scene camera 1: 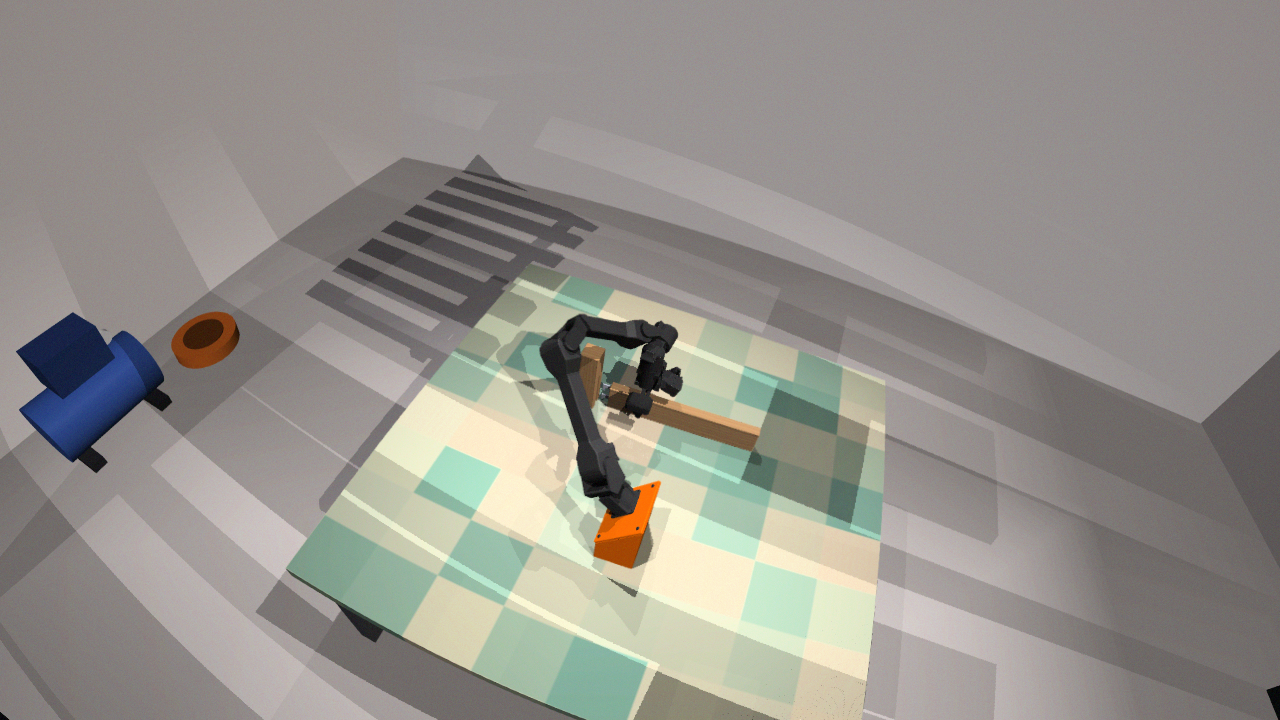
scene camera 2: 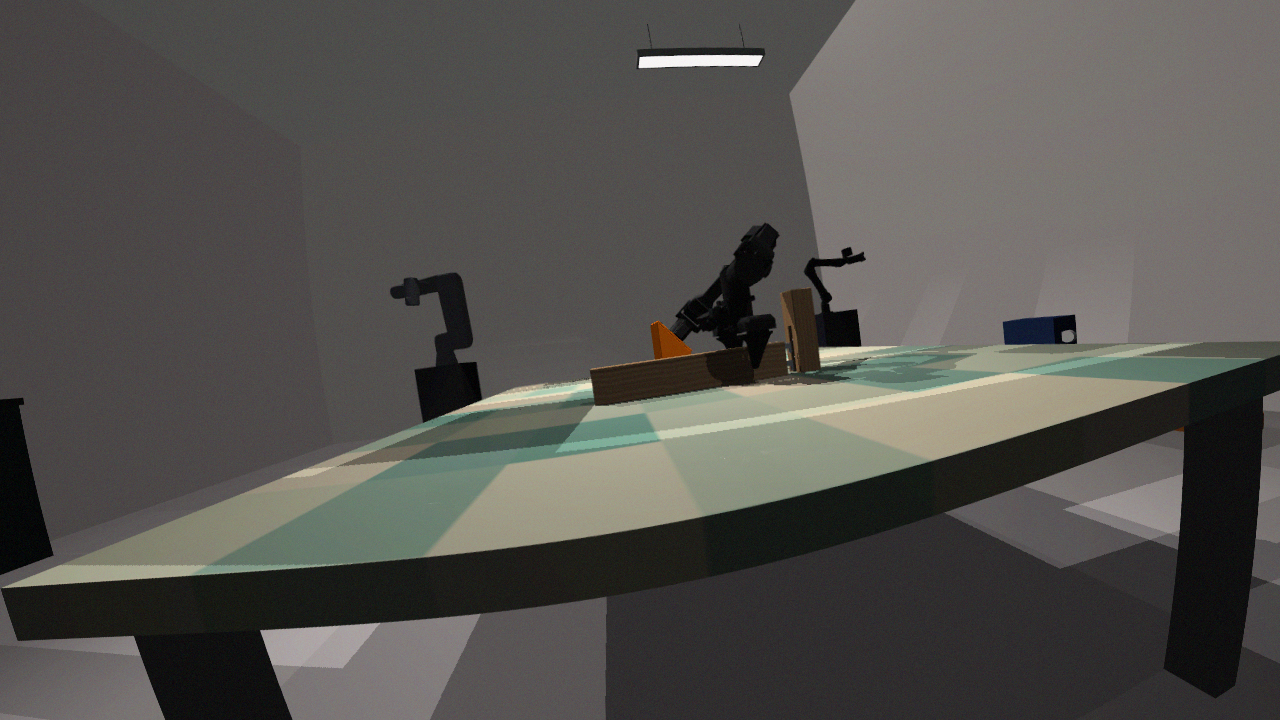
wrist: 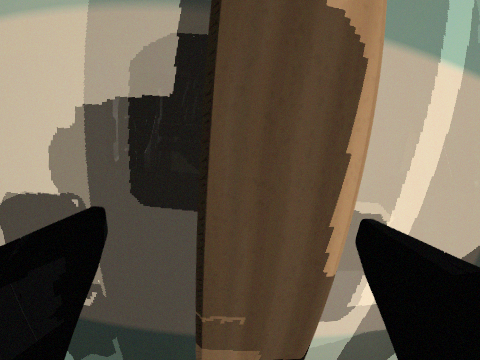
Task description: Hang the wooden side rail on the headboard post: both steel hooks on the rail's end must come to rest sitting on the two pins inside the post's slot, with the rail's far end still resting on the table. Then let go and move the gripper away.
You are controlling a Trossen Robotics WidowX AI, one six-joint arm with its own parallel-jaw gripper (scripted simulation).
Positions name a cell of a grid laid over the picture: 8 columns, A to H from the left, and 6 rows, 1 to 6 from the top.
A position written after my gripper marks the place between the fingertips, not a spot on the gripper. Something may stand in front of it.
My gripper shows in scene camera 1 (E4), in scene camera 2 (E4) and in the wrist view (D4). A wooden side rail shows in scene camera 1 (E4), in scene camera 2 (D4) and in the wrist view (E2).
